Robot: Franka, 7 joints.
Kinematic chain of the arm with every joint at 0, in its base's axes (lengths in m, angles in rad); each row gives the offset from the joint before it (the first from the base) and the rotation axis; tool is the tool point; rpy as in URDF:
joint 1: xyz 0 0 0.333 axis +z
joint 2: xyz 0 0 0 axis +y
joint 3: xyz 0 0 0.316 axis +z
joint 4: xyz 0.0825 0 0 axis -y
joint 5: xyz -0.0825 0 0.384 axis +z
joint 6: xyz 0 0 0 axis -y
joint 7: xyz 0.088 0 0 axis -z
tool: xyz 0 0 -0.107 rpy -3.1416 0 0
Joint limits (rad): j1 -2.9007..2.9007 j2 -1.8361..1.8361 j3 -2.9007..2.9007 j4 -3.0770..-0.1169 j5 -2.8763..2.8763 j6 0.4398..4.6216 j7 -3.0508..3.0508
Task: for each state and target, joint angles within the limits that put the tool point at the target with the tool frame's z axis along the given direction. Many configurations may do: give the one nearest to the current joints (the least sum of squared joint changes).
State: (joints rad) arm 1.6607 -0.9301 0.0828 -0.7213 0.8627 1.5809 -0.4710
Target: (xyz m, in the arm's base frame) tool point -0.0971 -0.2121 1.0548 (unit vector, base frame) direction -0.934 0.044 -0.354
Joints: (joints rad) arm 1.9463 -0.7129 0.1685 -0.7535 1.0280 1.3275 -0.4710
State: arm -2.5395 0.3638 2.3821 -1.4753 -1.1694 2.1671 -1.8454
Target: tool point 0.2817 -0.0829 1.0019 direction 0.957 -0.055 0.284
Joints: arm -2.2572 0.7421 2.6194 -1.5679 -1.1289 2.7213 -1.8454
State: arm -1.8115 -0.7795 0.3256 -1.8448 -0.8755 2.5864 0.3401
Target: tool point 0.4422 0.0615 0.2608 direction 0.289 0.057 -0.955
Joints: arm -1.3270 0.1991 1.3485 -2.6289 -0.6681 2.9248 0.3401
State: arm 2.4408 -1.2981 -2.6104 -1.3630 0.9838 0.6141 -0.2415
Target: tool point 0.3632 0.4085 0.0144 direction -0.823 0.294 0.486
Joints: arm 2.9007 -1.8308 -2.0923 -1.4742 0.2634 1.4322 -0.2415
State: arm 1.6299 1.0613 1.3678 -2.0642 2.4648 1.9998 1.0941
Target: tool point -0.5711 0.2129 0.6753 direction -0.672 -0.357 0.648
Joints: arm 1.3613 0.5388 1.6919 -1.7111 2.1005 2.2405 1.0941
